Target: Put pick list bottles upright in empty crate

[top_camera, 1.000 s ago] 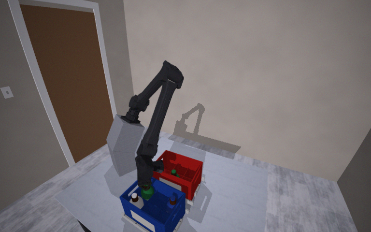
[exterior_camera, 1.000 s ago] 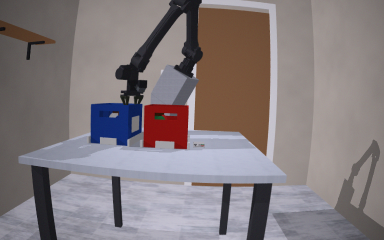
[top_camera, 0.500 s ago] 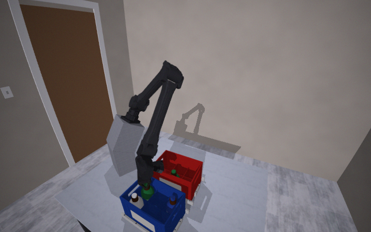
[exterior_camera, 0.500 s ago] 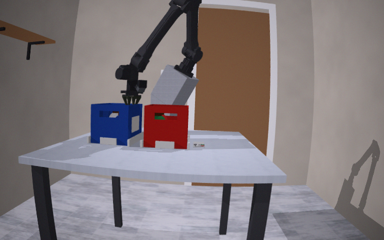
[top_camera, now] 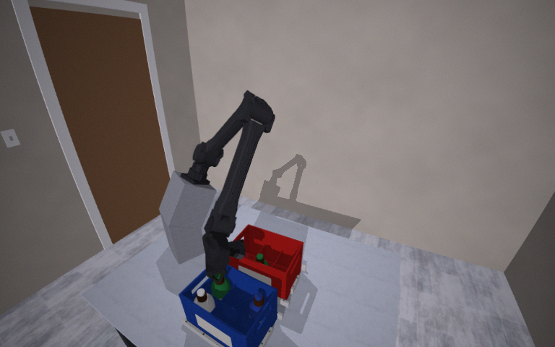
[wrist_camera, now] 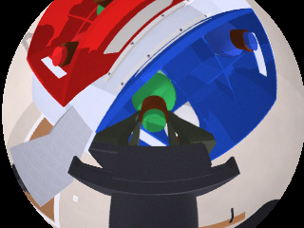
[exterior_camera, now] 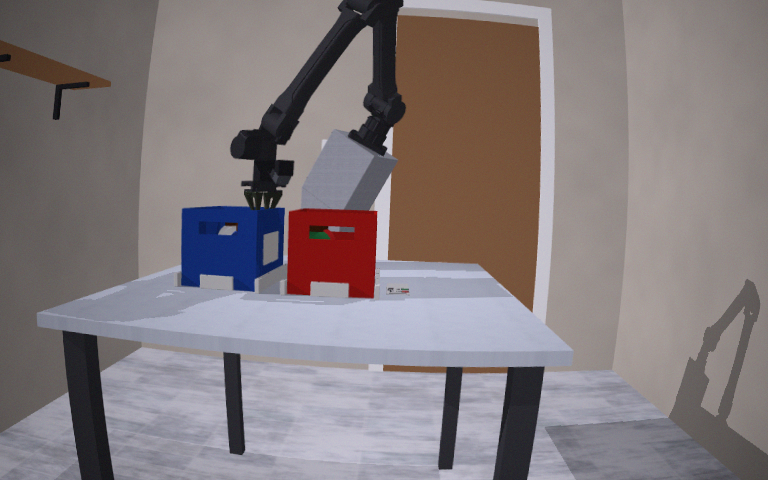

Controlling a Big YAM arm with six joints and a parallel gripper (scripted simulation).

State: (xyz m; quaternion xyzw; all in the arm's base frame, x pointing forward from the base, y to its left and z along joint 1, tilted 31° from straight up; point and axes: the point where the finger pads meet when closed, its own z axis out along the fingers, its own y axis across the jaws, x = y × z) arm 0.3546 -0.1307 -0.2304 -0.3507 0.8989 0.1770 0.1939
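My hand is 80 mm to the left of the white-label bottle and 60 mm above it. From my hand the other things lie so: blue crate: 90 mm ahead, 70 mm below, 40 mm to the right; then red-label bottle: 150 mm to the left, 60 mm below, 10 mm behind; then blue bottle: 180 mm ahead, 60 mm below, 10 mm to the left.
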